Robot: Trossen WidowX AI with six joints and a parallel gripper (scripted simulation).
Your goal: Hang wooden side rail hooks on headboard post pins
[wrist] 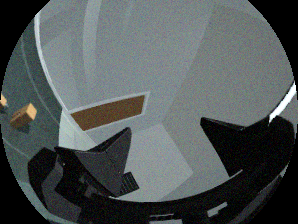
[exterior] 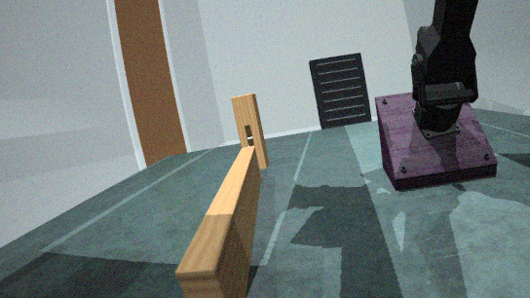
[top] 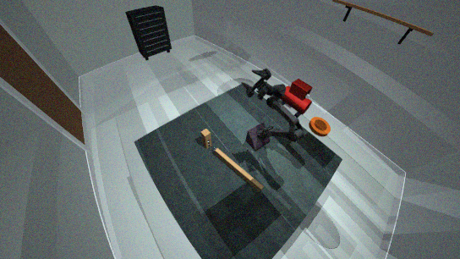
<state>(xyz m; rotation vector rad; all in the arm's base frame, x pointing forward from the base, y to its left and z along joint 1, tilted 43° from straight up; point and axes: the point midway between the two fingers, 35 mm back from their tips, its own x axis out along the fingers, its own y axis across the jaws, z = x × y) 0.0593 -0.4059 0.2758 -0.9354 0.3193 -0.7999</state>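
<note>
Right now my gripper tip is 49 cm above the headboard post, 25 cm short of it and 8 cm to the left of it.
</note>
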